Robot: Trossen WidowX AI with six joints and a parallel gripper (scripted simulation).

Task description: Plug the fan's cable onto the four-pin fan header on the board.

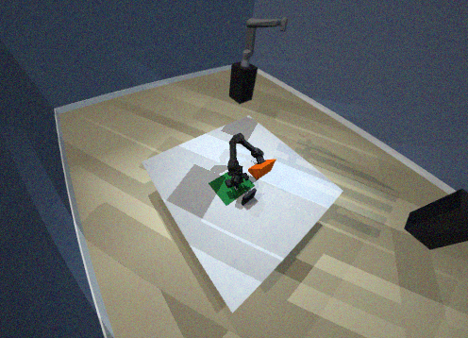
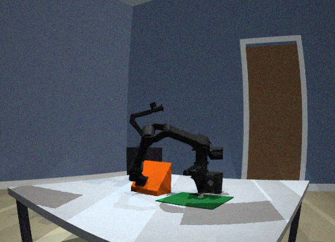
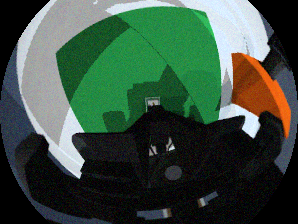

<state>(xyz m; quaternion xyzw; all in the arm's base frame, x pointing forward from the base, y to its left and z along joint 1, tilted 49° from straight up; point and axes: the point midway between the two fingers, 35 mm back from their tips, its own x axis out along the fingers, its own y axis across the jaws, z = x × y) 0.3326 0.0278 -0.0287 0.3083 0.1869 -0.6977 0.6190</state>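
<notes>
Right now the dark plug is 10 mm to the left of my gripper tip and 10 mm above it. The rest, counted from my gripper tip: green board: 40 mm to the right, 60 mm below; then black fan: 10 mm behind, 130 mm to the left, 20 mm above.
</notes>
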